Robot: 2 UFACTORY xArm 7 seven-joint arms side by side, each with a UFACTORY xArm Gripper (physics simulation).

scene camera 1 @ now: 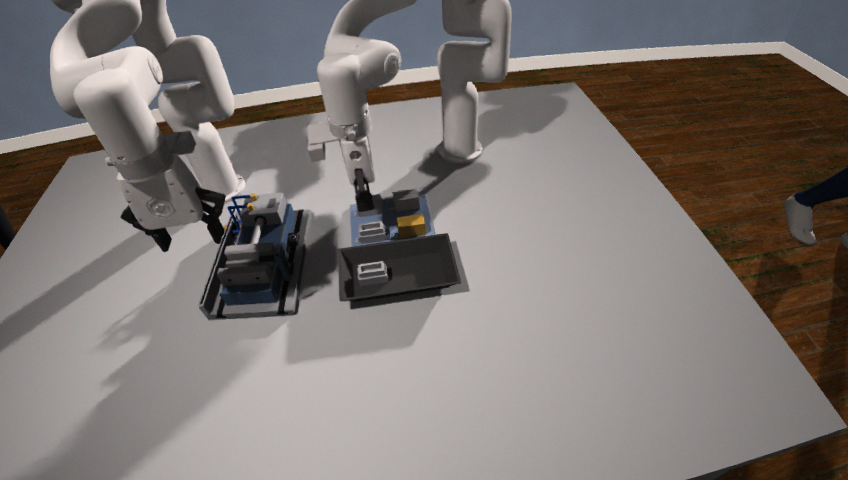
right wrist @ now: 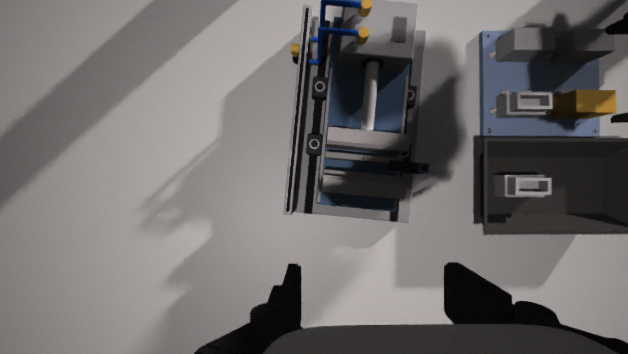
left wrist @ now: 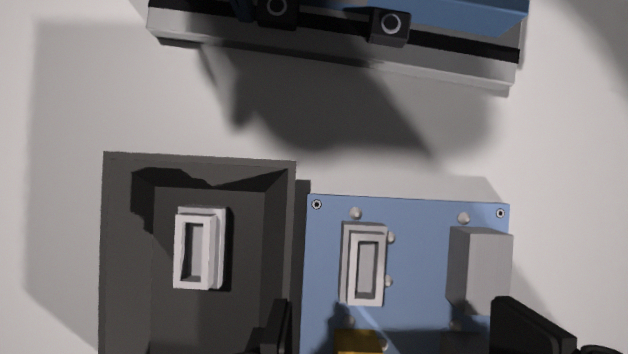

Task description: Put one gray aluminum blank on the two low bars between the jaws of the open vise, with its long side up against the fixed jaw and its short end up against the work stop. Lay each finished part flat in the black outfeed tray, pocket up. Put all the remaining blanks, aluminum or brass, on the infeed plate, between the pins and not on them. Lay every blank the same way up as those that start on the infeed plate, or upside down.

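Pixels of known places: left gripper, between the fingertips: (scene camera 1: pixel 363 195) (right wrist: pixel 620 75) (left wrist: pixel 391 332); right gripper, between the fingertips: (scene camera 1: pixel 193 241) (right wrist: pixel 372 287); left arm's base, origin of its link: (scene camera 1: pixel 459 150); right arm's base, origin of its link: (scene camera 1: pixel 223 190).
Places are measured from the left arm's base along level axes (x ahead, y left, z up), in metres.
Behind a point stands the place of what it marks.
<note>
Two gray aluminum blanks stand on the blue infeed plate (scene camera 1: pixel 389 234) @(y -0.244, x 0.291, z 0.008 m) (left wrist: pixel 415 280) @(y -0.263, x 0.242, z 0.008 m) (right wrist: pixel 530 75) @(y -0.253, x 0.239, z 0.008 m): one gray blank (left wrist: pixel 482 270) @(y -0.281, x 0.205, z 0.044 m) (right wrist: pixel 525 45) @(y -0.292, x 0.209, z 0.044 m) (scene camera 1: pixel 368 204) is partly behind my left fingers in the scene view, the other gray blank (scene camera 1: pixel 406 199) @(y -0.189, x 0.221, z 0.044 m) (right wrist: pixel 585 46) @(y -0.203, x 0.214, z 0.044 m) is beside it. A brass blank (scene camera 1: pixel 410 225) @(y -0.195, x 0.310, z 0.043 m) (left wrist: pixel 357 342) @(y -0.222, x 0.293, z 0.030 m) (right wrist: pixel 595 103) @(y -0.194, x 0.298, z 0.044 m) and a finished part (scene camera 1: pixel 371 230) @(y -0.283, x 0.301, z 0.041 m) (left wrist: pixel 367 267) @(y -0.280, x 0.286, z 0.029 m) (right wrist: pixel 534 101) @(y -0.269, x 0.287, z 0.029 m), pocket up, are also there. Another finished part (scene camera 1: pixel 372 271) @(y -0.294, x 0.424, z 0.047 m) (left wrist: pixel 196 250) @(y -0.294, x 0.414, z 0.033 m) (right wrist: pixel 532 185) @(y -0.284, x 0.413, z 0.033 m) lies pocket up in the black tray (scene camera 1: pixel 416 289) @(y -0.216, x 0.486, z 0.041 m) (left wrist: pixel 125 300) @(y -0.253, x 0.472, z 0.030 m) (right wrist: pixel 575 227) @(y -0.226, x 0.478, z 0.037 m). My left gripper (scene camera 1: pixel 364 199) @(y -0.284, x 0.295, z 0.139 m) (left wrist: pixel 391 332) @(y -0.284, x 0.295, z 0.139 m) is open above the plate. My right gripper (scene camera 1: pixel 190 239) @(y -0.576, x 0.452, z 0.237 m) (right wrist: pixel 372 287) @(y -0.576, x 0.452, z 0.237 m) is open, left of the vise.
The open vise (scene camera 1: pixel 249 275) @(y -0.534, x 0.412, z 0.088 m) (right wrist: pixel 365 184) @(y -0.546, x 0.396, z 0.096 m) shows no blank between its jaws. A dark work stop (right wrist: pixel 410 166) @(y -0.491, x 0.377, z 0.096 m) reaches over its right side. Blue tubes (scene camera 1: pixel 236 208) @(y -0.573, x 0.220, z 0.106 m) (right wrist: pixel 340 31) @(y -0.569, x 0.218, z 0.110 m) with yellow tips rise at its back left. The vise base (left wrist: pixel 325 47) @(y -0.450, x 0.318, z 0.020 m) borders the top of the left wrist view.
</note>
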